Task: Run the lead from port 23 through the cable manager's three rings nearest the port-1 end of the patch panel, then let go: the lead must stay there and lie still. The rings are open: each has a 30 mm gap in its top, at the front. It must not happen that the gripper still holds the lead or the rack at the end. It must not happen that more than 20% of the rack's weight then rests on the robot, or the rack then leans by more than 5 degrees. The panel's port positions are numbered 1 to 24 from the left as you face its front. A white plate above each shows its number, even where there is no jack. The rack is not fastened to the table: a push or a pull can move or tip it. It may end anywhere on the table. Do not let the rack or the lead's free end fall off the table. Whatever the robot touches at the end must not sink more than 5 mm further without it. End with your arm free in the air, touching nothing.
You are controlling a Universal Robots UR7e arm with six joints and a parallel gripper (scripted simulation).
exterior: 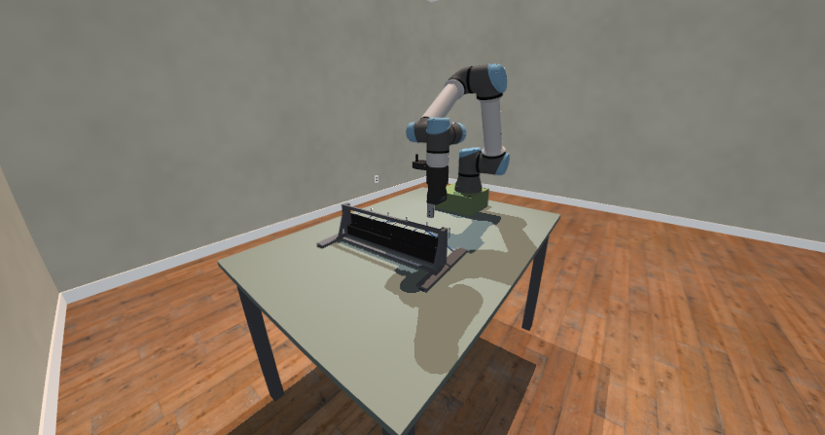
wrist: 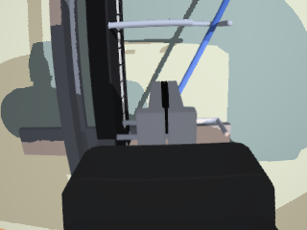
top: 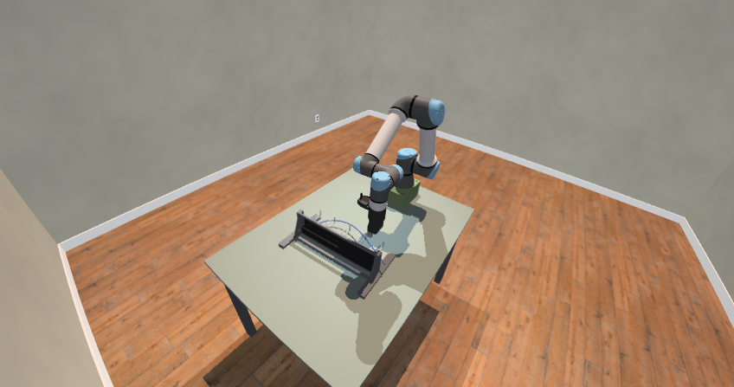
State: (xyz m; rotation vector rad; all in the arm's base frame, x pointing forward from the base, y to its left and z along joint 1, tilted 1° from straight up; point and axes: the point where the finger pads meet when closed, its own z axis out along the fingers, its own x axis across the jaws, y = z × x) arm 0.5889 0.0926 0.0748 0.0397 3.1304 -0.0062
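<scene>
Now: the rack 60 mm ahead of my hand, 150 mm to the right of it and 100 mm below it.
</scene>
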